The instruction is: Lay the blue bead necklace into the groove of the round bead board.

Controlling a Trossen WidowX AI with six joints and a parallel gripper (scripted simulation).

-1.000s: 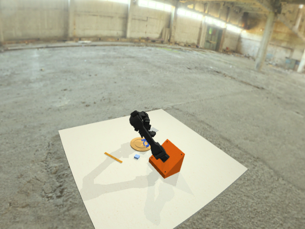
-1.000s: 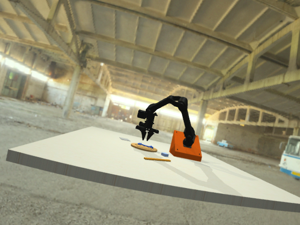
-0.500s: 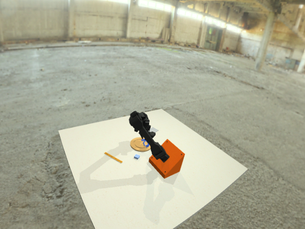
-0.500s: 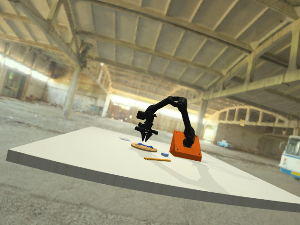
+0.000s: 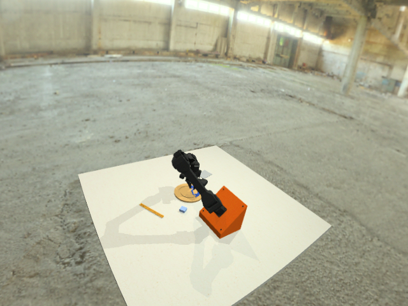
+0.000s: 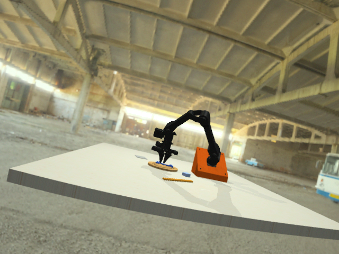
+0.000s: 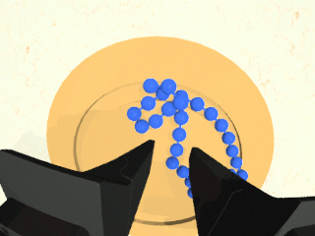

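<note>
The round tan bead board lies 3 cm to the left of my gripper tip, 1 cm below it and 1 cm behind it. The rest, counted from my gripper tip: flat grey tile 20 cm to the right, 15 cm ahead, 2 cm below; then small light-blue block 15 cm to the left, 14 cm behind, 1 cm below.
</note>
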